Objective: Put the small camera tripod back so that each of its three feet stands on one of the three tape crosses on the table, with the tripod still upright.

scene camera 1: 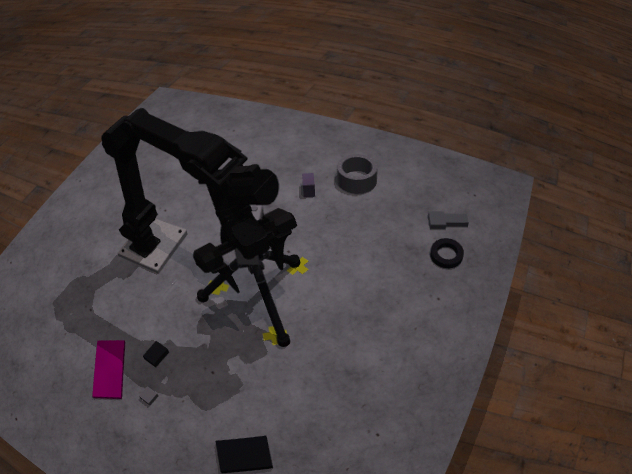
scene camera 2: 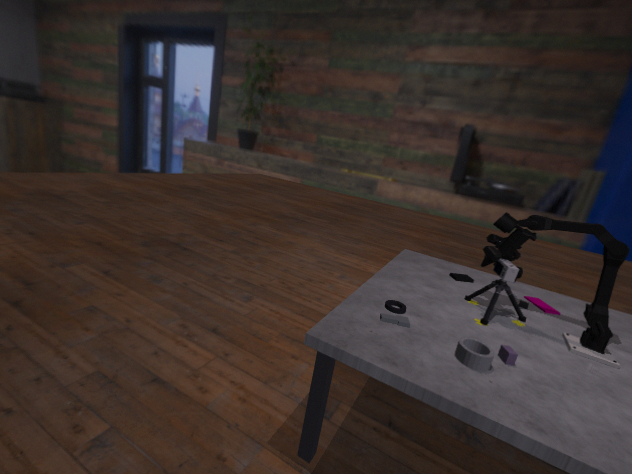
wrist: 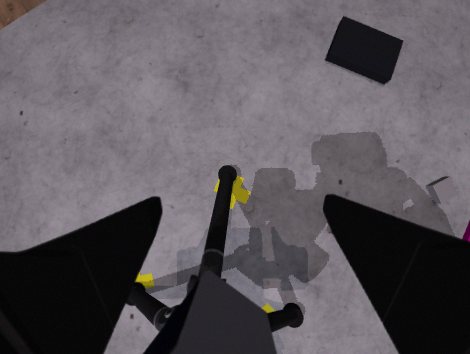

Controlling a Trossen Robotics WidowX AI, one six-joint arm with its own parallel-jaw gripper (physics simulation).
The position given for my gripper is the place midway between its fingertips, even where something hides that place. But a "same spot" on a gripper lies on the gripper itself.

my gripper: scene camera 1; scene camera 2 488, 266; wrist
same spot on my gripper: (wrist: 75, 286) = (scene camera 1: 274, 242)
